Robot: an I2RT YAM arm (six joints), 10 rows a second.
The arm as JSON. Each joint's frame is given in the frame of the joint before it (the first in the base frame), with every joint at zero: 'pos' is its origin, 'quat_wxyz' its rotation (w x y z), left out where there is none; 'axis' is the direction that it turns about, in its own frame. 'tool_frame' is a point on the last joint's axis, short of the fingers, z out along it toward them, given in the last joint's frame.
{
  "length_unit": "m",
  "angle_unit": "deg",
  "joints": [
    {
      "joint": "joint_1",
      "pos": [
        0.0,
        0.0,
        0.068
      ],
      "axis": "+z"
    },
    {
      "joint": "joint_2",
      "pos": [
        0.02,
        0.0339,
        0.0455
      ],
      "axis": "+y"
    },
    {
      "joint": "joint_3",
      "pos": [
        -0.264,
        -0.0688,
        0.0
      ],
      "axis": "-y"
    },
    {
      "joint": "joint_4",
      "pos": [
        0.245,
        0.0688,
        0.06
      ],
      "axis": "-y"
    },
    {
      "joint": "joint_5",
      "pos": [
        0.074,
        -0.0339,
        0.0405
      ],
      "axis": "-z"
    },
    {
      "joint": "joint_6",
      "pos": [
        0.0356,
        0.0,
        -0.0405
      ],
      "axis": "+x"
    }
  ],
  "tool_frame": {
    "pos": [
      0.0,
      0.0,
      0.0
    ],
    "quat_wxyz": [
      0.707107,
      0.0,
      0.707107,
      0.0
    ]
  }
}
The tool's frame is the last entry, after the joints.
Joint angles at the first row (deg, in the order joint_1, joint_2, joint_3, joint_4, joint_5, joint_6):
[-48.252, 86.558, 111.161, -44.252, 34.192, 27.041]
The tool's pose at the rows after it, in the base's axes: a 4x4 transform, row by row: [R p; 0 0 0 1], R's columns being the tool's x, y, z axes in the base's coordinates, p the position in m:
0.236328, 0.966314, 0.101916, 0.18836; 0.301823, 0.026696, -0.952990, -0.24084; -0.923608, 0.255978, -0.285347, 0.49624; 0, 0, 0, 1
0.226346, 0.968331, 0.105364, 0.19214; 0.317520, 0.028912, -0.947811, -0.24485; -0.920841, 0.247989, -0.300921, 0.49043; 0, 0, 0, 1
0.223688, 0.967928, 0.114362, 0.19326; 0.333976, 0.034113, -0.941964, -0.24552; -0.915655, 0.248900, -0.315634, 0.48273; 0, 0, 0, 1
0.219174, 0.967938, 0.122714, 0.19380; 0.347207, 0.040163, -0.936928, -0.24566; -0.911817, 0.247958, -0.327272, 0.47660; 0, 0, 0, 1
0.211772, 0.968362, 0.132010, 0.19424; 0.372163, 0.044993, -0.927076, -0.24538; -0.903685, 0.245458, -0.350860, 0.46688; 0, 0, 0, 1
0.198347, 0.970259, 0.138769, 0.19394; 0.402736, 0.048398, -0.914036, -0.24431; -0.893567, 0.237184, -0.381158, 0.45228; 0, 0, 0, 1
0.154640, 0.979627, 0.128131, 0.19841; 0.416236, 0.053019, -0.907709, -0.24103; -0.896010, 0.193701, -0.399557, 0.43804; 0, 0, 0, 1
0.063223, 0.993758, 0.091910, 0.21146; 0.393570, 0.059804, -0.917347, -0.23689; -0.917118, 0.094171, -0.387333, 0.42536; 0, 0, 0, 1
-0.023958, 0.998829, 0.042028, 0.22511; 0.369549, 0.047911, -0.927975, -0.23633; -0.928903, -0.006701, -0.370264, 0.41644; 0, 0, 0, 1
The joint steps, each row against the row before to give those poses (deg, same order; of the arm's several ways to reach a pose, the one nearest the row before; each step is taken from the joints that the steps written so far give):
[0.010, 0.965, 0.403, 0.088, -0.229, 0.018]
[-0.013, 0.634, -0.539, 0.133, -0.427, 0.085]
[0.003, -0.589, -2.269, 0.784, -0.724, 0.447]
[-0.007, -0.549, -1.863, 0.632, -0.657, 0.198]
[0.007, -0.770, -2.635, 0.375, -0.902, 0.550]
[0.000, -1.310, -4.139, 0.852, -0.916, 0.488]
[1.137, -0.825, -3.692, 1.101, 1.253, -1.081]
[2.665, 0.335, -2.777, 2.405, 4.602, -3.981]
[2.175, 1.603, -0.662, 1.479, 4.983, -3.774]

